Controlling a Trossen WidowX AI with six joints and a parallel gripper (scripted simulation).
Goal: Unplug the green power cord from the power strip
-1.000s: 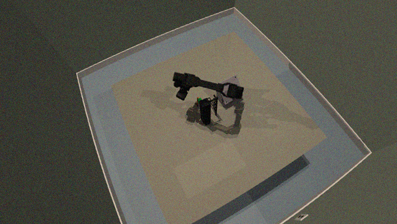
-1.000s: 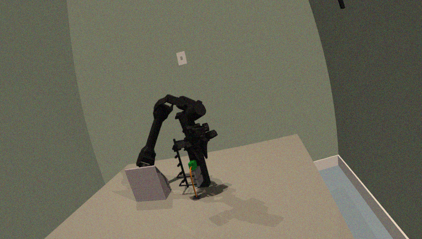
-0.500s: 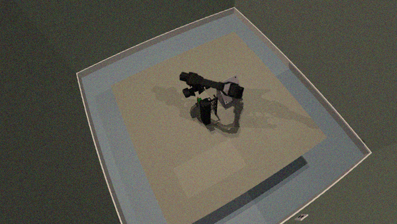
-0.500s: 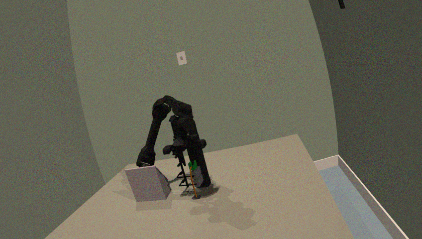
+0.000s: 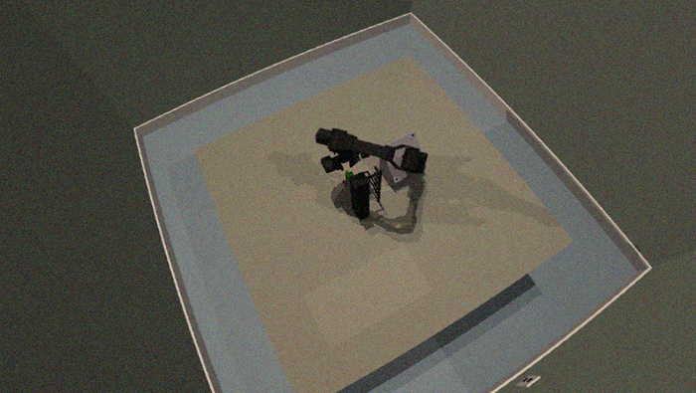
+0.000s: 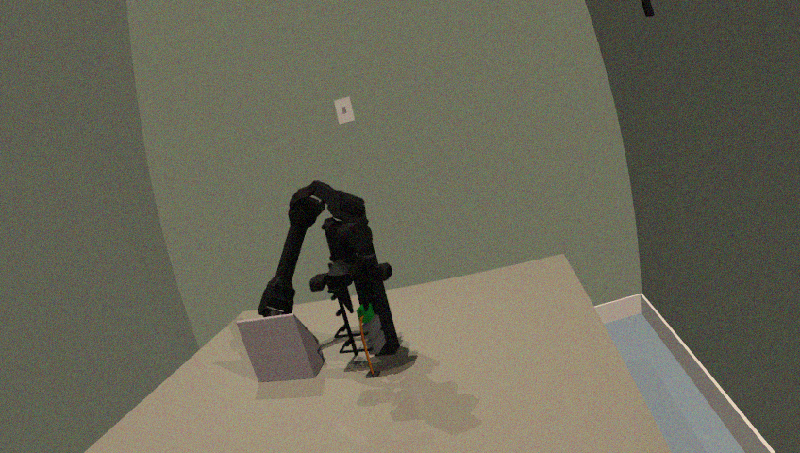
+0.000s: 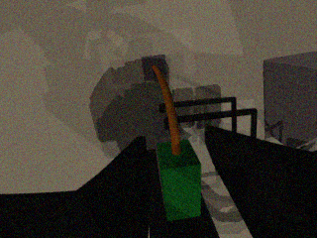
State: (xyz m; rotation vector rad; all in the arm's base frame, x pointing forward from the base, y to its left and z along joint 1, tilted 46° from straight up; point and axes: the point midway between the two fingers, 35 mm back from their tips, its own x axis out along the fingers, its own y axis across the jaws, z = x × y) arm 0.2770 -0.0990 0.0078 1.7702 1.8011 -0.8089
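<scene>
Now: gripper tip 60 mm to the right of the green plug and 10 mm above it.
</scene>
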